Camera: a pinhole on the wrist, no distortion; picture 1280 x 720 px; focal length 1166.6 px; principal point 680.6 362.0 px. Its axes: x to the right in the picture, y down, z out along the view. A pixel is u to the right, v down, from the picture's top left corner.
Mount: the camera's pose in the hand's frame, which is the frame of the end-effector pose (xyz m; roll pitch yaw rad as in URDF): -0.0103 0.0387 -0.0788 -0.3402 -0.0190 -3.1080
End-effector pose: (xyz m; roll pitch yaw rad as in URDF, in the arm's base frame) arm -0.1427 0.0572 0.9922 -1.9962 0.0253 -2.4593
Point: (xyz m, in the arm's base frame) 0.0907 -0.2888 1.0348
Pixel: 611.7 572.6
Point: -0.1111 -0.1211 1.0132
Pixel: 256.5 595.8
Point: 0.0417 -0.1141 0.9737
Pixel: 800.0 401.7
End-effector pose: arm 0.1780 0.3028 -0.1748 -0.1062 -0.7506 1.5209
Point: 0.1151 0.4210 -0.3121
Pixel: behind the camera
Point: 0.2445 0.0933 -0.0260
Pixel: 847.6 450.1
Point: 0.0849 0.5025 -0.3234
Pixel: behind the camera
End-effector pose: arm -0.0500 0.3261 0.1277 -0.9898 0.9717 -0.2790
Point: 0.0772 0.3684 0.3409
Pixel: 1126.7 656.2
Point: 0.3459 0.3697 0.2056
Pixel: 331.0 627.0
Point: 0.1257 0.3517 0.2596
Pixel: 751.3 667.5
